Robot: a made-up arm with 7 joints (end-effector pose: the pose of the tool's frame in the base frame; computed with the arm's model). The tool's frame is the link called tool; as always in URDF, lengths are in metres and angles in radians. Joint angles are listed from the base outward.
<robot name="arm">
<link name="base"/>
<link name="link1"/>
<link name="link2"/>
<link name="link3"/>
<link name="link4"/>
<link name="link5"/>
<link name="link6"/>
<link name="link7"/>
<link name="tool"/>
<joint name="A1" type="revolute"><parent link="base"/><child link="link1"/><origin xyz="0 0.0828 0" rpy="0 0 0"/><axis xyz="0 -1 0"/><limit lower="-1.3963" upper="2" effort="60" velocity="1.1"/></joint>
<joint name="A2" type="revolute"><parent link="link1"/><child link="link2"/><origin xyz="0 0.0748 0" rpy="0 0 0"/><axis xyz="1 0 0"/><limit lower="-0.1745" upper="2" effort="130" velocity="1.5"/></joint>
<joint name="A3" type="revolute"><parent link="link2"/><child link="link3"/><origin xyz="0 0 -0.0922" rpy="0 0 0"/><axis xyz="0 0 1"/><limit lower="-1.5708" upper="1.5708" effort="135" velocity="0.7"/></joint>
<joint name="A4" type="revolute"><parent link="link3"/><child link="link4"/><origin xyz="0 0 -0.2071" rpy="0 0 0"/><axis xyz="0 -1 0"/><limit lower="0" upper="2.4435" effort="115" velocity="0.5"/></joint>
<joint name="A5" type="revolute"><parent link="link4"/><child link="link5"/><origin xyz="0 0 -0.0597" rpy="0 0 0"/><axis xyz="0 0 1"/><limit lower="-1.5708" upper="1.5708" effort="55" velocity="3.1"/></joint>
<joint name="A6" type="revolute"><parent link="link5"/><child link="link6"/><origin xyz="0 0 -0.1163" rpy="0 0 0"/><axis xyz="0 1 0"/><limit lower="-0.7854" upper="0.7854" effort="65" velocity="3"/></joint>
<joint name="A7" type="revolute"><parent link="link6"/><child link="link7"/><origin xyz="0 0 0" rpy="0 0 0"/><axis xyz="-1 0 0"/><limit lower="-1.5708" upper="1.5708" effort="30" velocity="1.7"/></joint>
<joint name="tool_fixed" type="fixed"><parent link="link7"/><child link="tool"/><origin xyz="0 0 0" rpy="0 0 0"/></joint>
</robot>
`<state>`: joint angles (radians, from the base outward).
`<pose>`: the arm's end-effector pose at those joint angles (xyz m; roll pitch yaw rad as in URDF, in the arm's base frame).
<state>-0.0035 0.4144 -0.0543 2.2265 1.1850 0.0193 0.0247</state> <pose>0.1387 0.2280 -0.1793 -2.3715 -0.7227 1.7874</pose>
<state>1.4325 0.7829 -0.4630 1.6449 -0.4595 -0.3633 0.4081</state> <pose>0.2774 0.3039 0.1199 2.1360 0.5136 -2.2046</pose>
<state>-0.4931 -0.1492 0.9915 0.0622 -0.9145 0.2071 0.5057</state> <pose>-0.2177 0.0961 -0.4178 -0.5705 0.6719 0.0756</pose>
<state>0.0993 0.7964 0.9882 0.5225 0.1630 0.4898 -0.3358</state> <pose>0.0742 0.5319 -0.2574 0.5588 -0.7817 1.0443</pose>
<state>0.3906 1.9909 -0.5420 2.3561 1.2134 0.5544 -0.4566</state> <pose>0.0938 0.3434 0.0523 1.0686 -0.5180 -1.1046</pose>
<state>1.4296 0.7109 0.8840 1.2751 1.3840 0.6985 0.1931</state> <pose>0.1939 0.4850 0.0803 -2.8868 0.0790 2.2433</pose>
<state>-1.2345 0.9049 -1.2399 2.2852 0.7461 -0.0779 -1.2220</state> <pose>-0.1864 0.2246 -0.1109 -0.0449 0.1480 0.0562</pose>
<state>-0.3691 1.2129 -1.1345 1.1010 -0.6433 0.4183 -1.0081</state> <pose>-0.0341 0.4627 -0.2720 0.9518 0.5524 -2.0888</pose>
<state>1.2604 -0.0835 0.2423 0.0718 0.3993 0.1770 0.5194</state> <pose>0.4546 0.1210 -0.1329 -1.5375 -0.7920 0.9722</pose>
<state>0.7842 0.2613 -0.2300 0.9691 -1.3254 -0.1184 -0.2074</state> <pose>0.3782 0.2287 -0.1791 1.9117 0.1199 -1.7093</pose>
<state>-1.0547 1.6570 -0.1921 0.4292 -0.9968 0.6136 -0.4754</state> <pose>0.0578 0.6164 -0.0499 -1.3330 0.9485 2.3706</pose>
